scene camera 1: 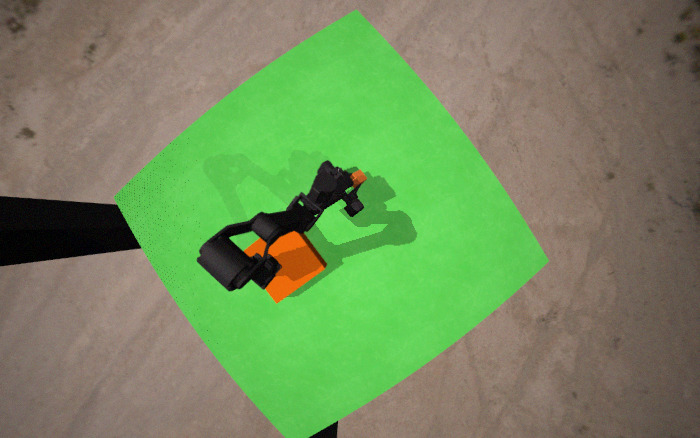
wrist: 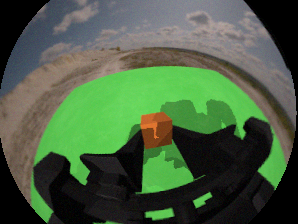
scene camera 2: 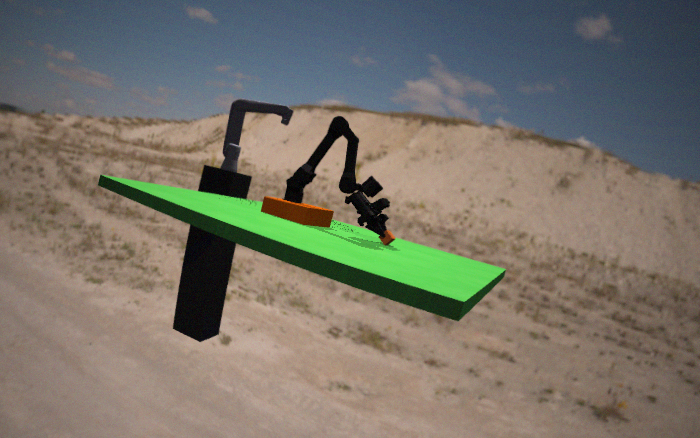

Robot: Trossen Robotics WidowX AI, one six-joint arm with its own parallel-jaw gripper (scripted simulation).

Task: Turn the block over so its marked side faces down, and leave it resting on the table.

Labels:
My gripper shows in scene camera 1, in the wrist view (155,129) and in scene camera 2. The same spot on my gripper: (scene camera 2: 377,225) is (scene camera 1: 356,191).

